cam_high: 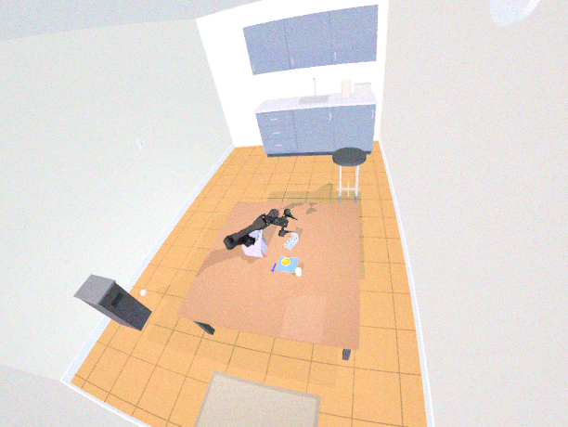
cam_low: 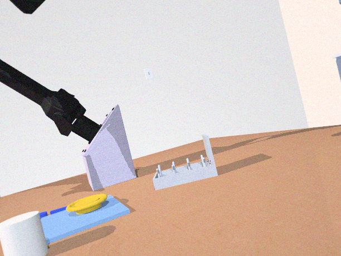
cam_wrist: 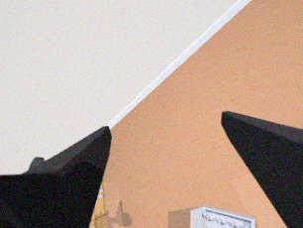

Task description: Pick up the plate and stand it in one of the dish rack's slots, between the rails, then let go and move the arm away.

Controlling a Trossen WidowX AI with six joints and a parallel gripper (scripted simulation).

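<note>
The yellow plate lies 110 mm behind my gripper tip, 60 mm to the right of it and 370 mm below it. Also, from my gripper tip: grey dish rack: 140 mm behind, 130 mm to the left, 360 mm below; light blue board: 100 mm behind, 80 mm to the right, 380 mm below; white cup: 10 mm ahead, 130 mm to the right, 360 mm below.
</note>
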